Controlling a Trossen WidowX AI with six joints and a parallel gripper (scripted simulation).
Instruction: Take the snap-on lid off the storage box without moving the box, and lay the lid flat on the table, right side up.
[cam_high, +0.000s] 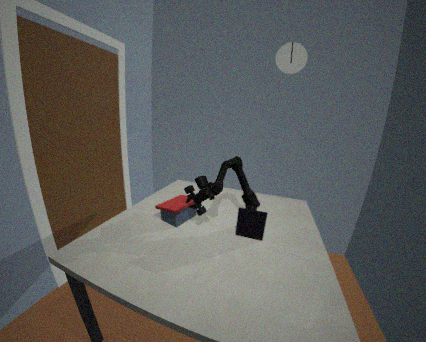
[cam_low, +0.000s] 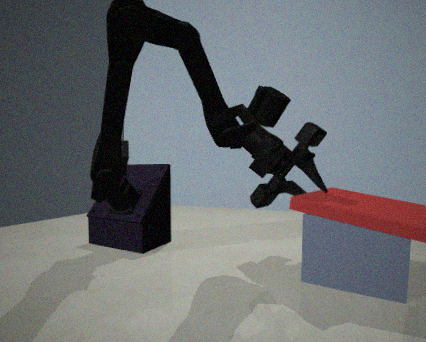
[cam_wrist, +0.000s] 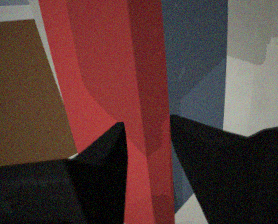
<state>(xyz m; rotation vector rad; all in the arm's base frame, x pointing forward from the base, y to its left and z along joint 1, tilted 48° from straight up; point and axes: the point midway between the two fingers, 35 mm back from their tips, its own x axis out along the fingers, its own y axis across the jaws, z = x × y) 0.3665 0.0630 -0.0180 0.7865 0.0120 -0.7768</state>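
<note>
My gripper tip is now 7 cm short of the red lid, 2 cm to the left of it and 1 cm above it. Also, from my gripper tip: storage box 7 cm ahead, 2 cm to the right, 7 cm below.
</note>
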